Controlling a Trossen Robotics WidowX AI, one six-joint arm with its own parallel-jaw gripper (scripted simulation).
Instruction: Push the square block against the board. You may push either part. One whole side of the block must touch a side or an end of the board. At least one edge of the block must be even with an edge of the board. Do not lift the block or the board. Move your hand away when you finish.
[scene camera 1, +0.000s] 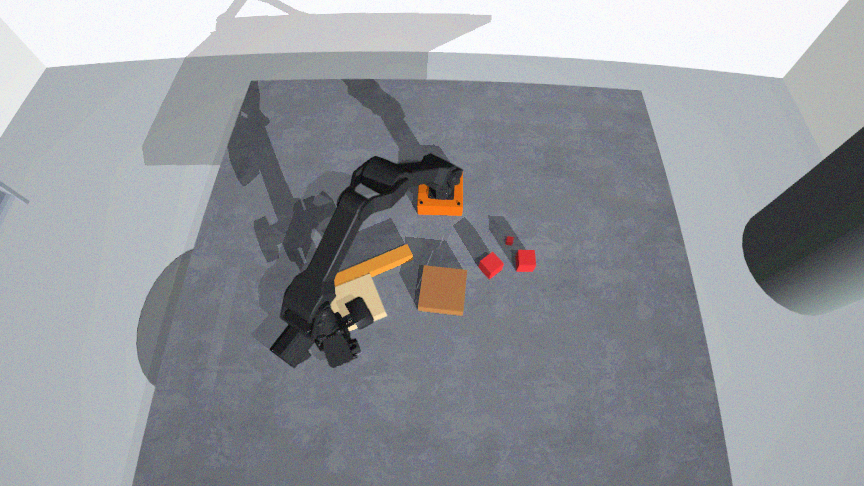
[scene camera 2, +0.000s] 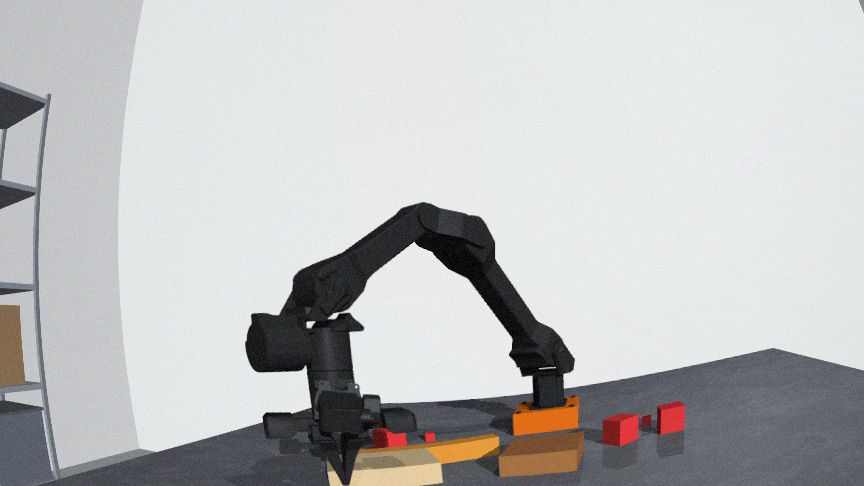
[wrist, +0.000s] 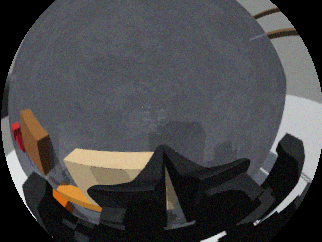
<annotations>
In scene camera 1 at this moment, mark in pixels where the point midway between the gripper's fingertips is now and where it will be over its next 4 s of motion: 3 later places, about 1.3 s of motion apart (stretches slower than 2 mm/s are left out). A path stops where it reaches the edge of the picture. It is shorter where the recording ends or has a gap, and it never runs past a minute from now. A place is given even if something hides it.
My gripper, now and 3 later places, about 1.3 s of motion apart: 336, 340; 324, 317; 330, 326; 318, 318
</annotations>
